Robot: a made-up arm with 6 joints. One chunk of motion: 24 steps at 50 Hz.
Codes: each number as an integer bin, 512 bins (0 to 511) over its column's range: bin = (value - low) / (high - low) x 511, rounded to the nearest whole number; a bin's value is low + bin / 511 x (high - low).
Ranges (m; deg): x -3.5..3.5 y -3.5..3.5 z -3.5..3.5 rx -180..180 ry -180..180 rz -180..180
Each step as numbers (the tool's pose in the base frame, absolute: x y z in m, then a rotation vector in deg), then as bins.
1 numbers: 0.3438 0.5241 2.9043 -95.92 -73.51 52.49
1 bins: 281 294 468 119 151 330
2 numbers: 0.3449 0.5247 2.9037 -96.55 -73.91 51.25
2 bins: 281 294 467 118 151 328
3 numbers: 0.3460 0.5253 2.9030 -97.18 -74.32 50.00
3 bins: 281 294 467 118 150 326
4 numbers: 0.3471 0.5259 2.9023 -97.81 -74.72 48.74
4 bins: 281 294 467 117 149 325
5 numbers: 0.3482 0.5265 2.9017 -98.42 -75.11 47.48
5 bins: 281 294 467 116 149 323
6 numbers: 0.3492 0.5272 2.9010 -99.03 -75.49 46.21
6 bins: 281 294 467 115 148 321
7 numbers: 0.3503 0.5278 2.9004 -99.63 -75.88 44.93
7 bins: 281 294 467 114 148 319
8 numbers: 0.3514 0.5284 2.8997 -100.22 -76.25 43.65
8 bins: 281 294 467 113 147 317
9 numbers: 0.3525 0.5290 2.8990 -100.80 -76.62 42.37
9 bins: 281 294 467 112 147 316
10 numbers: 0.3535 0.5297 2.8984 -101.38 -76.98 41.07
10 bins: 281 294 467 112 146 314
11 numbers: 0.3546 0.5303 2.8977 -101.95 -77.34 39.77
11 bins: 281 294 467 111 146 312
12 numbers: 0.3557 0.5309 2.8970 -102.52 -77.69 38.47
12 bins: 281 294 467 110 145 310
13 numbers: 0.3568 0.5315 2.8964 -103.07 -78.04 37.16
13 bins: 282 294 467 109 145 308
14 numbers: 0.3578 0.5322 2.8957 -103.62 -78.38 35.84
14 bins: 282 294 467 108 144 306
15 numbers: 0.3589 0.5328 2.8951 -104.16 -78.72 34.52
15 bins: 282 294 467 108 144 304
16 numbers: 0.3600 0.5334 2.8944 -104.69 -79.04 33.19
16 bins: 282 294 467 107 143 303
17 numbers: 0.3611 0.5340 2.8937 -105.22 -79.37 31.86
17 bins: 282 294 467 106 143 301
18 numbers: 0.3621 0.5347 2.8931 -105.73 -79.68 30.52
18 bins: 282 295 467 105 142 299
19 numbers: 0.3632 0.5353 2.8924 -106.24 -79.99 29.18
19 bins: 282 295 467 105 142 297
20 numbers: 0.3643 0.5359 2.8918 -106.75 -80.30 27.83
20 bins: 282 295 467 104 142 295
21 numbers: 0.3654 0.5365 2.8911 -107.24 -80.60 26.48
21 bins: 282 295 467 103 141 293
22 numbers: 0.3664 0.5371 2.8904 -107.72 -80.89 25.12
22 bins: 282 295 466 103 141 291
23 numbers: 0.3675 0.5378 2.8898 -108.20 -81.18 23.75
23 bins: 282 295 466 102 140 289
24 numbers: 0.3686 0.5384 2.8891 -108.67 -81.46 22.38
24 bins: 282 295 466 101 140 287
